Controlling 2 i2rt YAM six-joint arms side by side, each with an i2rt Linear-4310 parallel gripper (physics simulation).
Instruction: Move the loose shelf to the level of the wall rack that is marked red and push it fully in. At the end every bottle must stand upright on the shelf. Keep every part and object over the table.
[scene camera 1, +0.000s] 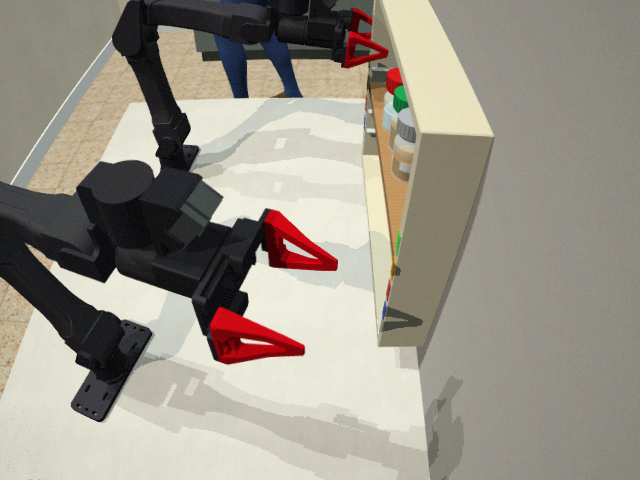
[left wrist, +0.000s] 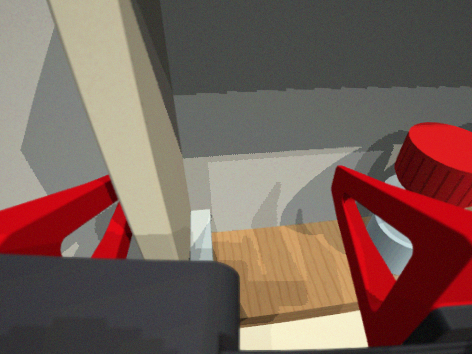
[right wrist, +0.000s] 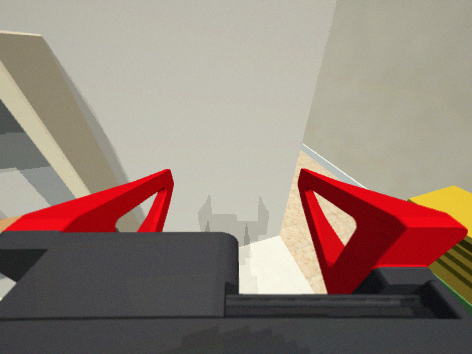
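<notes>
The wooden shelf (scene camera 1: 388, 175) (left wrist: 280, 260) sits in the cream wall rack (scene camera 1: 452, 206) (left wrist: 110, 100) (right wrist: 55, 100), its near end by the green mark (scene camera 1: 398, 241), above the red mark (scene camera 1: 388, 289). Upright on it stand a red-capped bottle (scene camera 1: 394, 80) (left wrist: 440, 155), a green-capped bottle (scene camera 1: 402, 99) and a grey-capped bottle (scene camera 1: 406, 124); the rack's side partly hides them. My left gripper (scene camera 1: 379, 37) (left wrist: 236, 176) is open and empty at the rack's far end, a rack post showing between its fingers in the left wrist view. My right gripper (scene camera 1: 320, 308) (right wrist: 235, 176) is open and empty, out in front of the rack's near end.
The white table (scene camera 1: 310, 413) lies under both arms and the rack. An orange mark (scene camera 1: 393, 267) and a blue mark (scene camera 1: 384, 311) are on the near post. A pale bracket (left wrist: 201, 235) is beside the shelf's end. A yellow object (right wrist: 447, 200) shows at the right wrist view's right edge.
</notes>
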